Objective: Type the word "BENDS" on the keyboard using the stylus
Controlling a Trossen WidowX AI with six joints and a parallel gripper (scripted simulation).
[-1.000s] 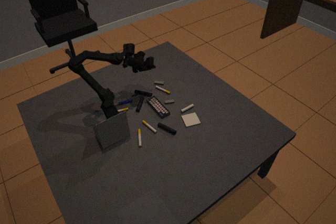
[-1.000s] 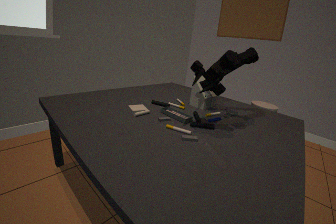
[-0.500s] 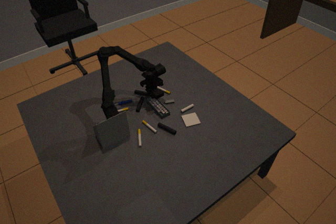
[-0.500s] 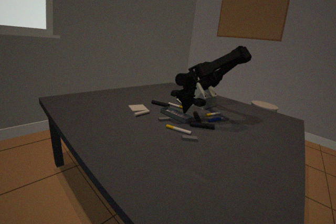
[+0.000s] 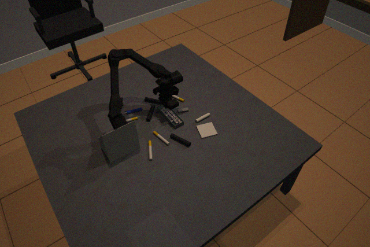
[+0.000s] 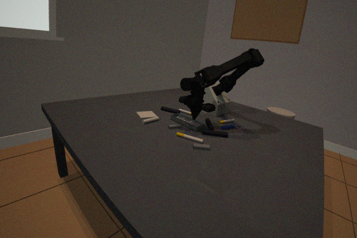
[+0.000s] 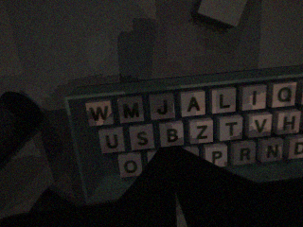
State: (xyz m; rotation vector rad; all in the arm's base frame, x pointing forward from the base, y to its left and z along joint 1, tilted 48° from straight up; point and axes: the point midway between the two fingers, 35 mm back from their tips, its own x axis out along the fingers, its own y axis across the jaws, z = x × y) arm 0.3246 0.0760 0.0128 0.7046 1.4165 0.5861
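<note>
My gripper tip is now 170 mm past the blue stylus, 140 mm to the right of it and 30 mm above it. The rest, counted from my gripper tip: white pad (250 mm to the right, 90 mm ahead, 40 mm below); white marker (170 mm to the right, 130 mm ahead, 30 mm below); stylus tip (210 mm behind, 150 mm to the left, 30 mm below).
</note>
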